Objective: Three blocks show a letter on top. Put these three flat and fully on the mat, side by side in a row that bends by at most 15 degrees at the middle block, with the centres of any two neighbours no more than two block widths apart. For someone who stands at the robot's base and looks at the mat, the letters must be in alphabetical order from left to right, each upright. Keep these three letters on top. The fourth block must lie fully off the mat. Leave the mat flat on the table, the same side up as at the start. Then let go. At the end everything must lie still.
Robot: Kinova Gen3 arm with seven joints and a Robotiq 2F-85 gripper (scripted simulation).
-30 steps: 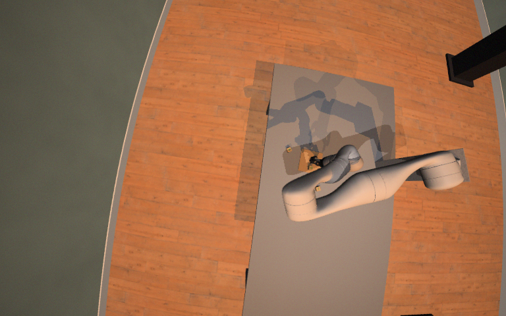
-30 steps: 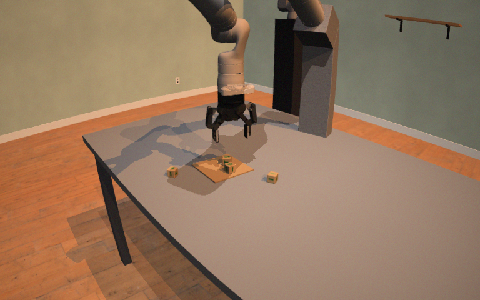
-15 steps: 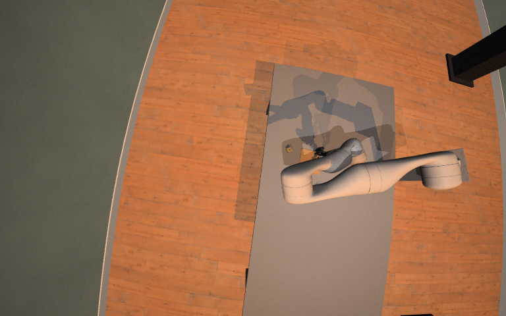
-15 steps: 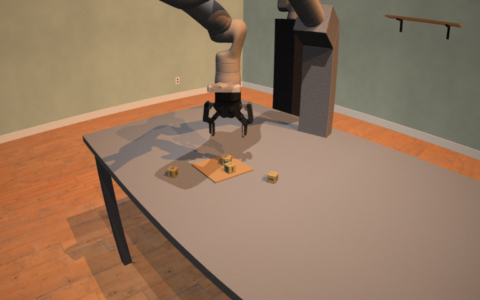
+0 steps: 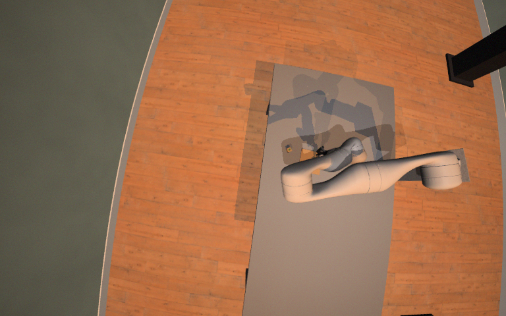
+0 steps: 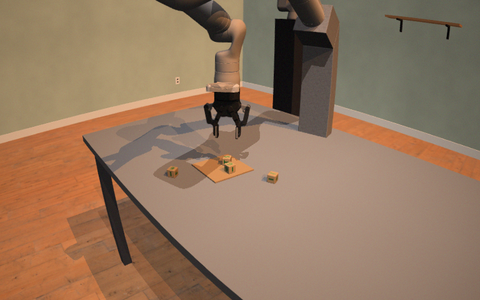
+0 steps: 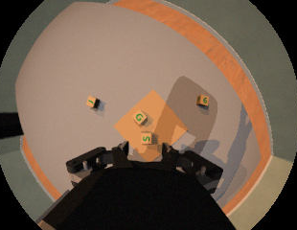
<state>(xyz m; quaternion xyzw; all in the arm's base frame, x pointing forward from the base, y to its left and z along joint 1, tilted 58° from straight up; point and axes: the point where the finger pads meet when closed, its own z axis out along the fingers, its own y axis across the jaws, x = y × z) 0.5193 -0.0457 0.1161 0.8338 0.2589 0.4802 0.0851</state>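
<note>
My gripper is now 20 mm short of the mat and 110 mm above it.
</note>
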